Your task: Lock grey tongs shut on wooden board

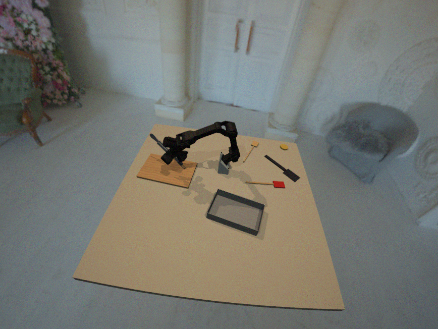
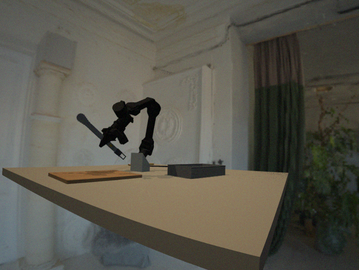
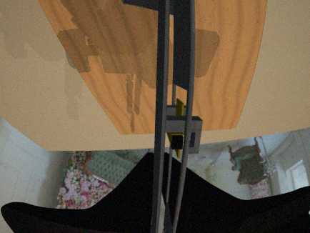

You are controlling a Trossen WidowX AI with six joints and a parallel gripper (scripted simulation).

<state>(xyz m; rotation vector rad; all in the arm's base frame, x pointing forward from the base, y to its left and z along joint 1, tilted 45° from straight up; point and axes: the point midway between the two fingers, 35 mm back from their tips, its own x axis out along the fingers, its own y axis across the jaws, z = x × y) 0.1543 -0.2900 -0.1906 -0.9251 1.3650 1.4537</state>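
My gripper tip is now 10 mm to the left of the wooden board and 130 mm above it. From my gripper tip the other things lie so: roasting tin: 220 mm ahead, 500 mm to the left, 110 mm below; black spatula: 270 mm behind, 810 mm to the left, 140 mm below; red spatula: 80 mm behind, 700 mm to the left, 140 mm below.
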